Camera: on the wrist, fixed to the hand. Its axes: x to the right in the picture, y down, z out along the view.
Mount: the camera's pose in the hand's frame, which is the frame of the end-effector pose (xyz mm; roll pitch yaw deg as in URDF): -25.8 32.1 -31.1 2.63 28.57 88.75
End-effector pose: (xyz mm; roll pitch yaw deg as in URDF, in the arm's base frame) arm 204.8 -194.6 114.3 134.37 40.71 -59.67
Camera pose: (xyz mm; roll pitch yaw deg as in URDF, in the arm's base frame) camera 209.5 -203.0 165.0 110.44 -45.79 -82.64
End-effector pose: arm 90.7 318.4 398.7 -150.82 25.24 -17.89
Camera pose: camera 59.9 283.0 420.1 158.00 1.01 -107.15
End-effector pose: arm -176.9 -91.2 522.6 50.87 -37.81 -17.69
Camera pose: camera -185.9 -41.7 511.0 -36.49 -18.14 85.53
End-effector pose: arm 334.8 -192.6 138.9 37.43 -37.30 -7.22
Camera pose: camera 323.1 -146.4 119.1 -34.29 -7.70 87.30
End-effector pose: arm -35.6 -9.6 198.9 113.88 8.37 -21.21
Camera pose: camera -48.1 11.8 244.2 67.00 -79.44 5.31
